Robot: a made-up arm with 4 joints.
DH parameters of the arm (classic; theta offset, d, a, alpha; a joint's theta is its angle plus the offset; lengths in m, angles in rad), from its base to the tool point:
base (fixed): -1.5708 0.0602 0 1.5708
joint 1: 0 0.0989 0.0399 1.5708
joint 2: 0 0.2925 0.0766 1.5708
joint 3: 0 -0.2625 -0.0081 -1.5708
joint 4: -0.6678 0 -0.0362 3.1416
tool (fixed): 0.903 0.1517 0 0
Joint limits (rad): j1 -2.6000..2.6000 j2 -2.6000..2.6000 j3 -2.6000..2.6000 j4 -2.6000..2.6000
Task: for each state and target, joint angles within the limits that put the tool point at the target. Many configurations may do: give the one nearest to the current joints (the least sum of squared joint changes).
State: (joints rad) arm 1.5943 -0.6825 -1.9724 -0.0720
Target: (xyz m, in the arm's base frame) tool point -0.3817 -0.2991 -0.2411
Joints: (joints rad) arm 0.5790 -0.2251 -2.2524 -0.0330
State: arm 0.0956 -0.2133 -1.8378 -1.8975
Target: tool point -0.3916 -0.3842 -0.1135
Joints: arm 0.9494 -0.1956 -2.5391 -1.3341
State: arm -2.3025 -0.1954 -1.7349 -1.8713
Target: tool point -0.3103 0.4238 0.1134
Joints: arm -2.2930 -0.9801 -2.1153 -1.8337
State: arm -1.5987 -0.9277 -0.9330 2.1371
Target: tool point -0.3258 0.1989 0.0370
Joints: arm -1.8107 -0.2782 -0.7408 2.1702
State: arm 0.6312 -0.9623 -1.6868 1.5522
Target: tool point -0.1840 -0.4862 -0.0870
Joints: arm 0.7238 -1.1856 -2.4300 1.2608
